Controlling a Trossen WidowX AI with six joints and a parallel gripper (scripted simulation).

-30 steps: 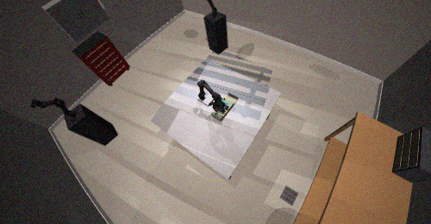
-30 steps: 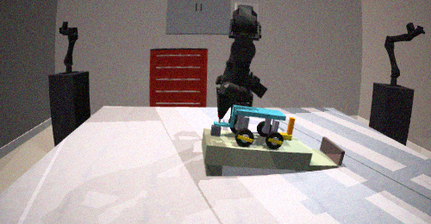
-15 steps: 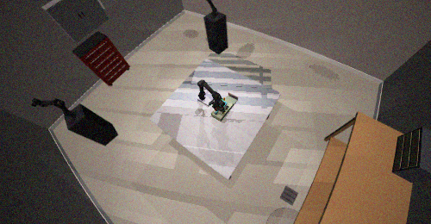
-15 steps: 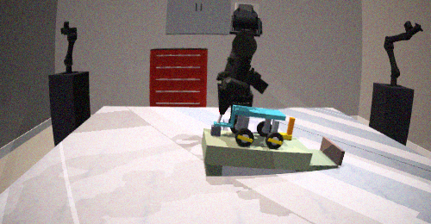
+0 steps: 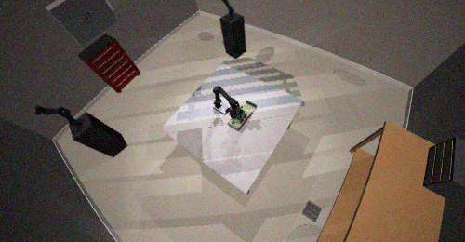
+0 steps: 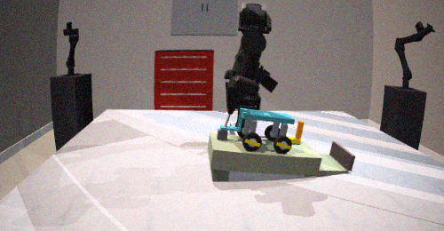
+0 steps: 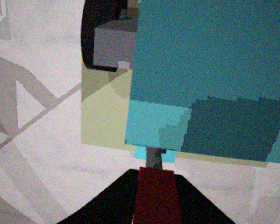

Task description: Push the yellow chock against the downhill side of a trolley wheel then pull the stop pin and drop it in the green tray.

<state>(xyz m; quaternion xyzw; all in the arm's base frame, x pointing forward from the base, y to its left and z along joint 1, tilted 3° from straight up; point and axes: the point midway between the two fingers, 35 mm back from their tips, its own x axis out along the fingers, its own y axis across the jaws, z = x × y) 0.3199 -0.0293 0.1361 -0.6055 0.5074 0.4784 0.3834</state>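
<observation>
The green tray lies 16 cm to the left of my gripper tip, 16 cm below it and 13 cm behind it. Round my gripper tip: red-headed stop pin right at my gripper tip; then pale green ramp 11 cm below, 10 cm to the left; then trolley 9 cm to the left, 4 cm below, 1 cm ahead.
</observation>
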